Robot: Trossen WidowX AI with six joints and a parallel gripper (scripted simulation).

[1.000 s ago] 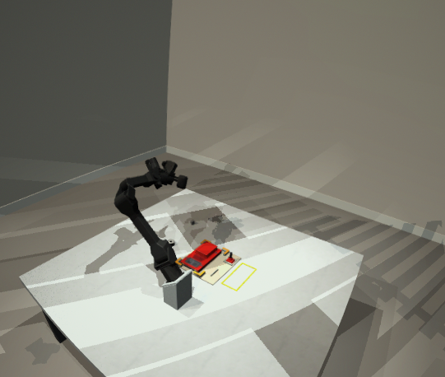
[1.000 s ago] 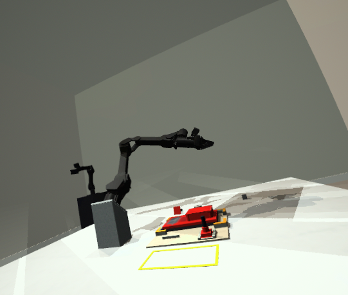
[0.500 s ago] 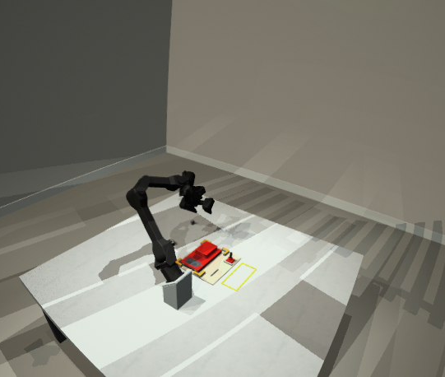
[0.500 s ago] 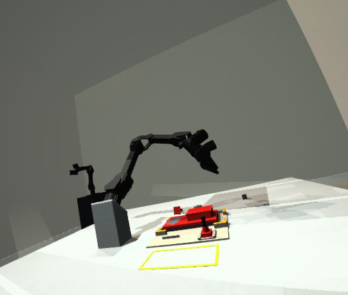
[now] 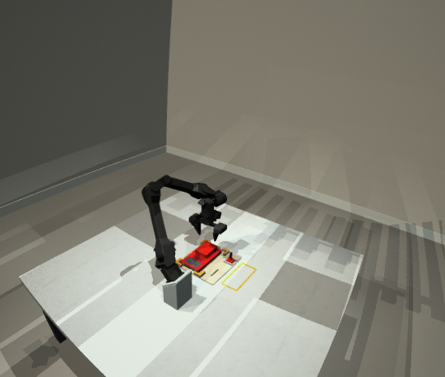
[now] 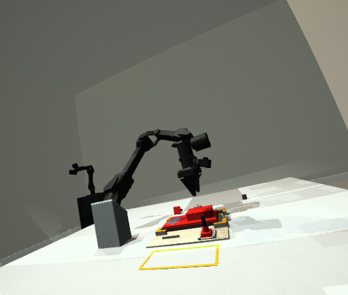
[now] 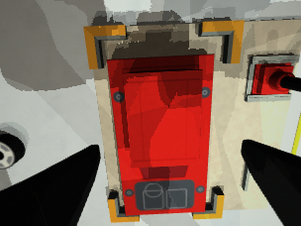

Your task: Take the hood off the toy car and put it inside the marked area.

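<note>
The hood is 7 cm below my gripper tip and 1 cm behind it. The rest, counted from my gripper tip: tan plate (10 cm below, 3 cm to the right, 3 cm behind).
</note>
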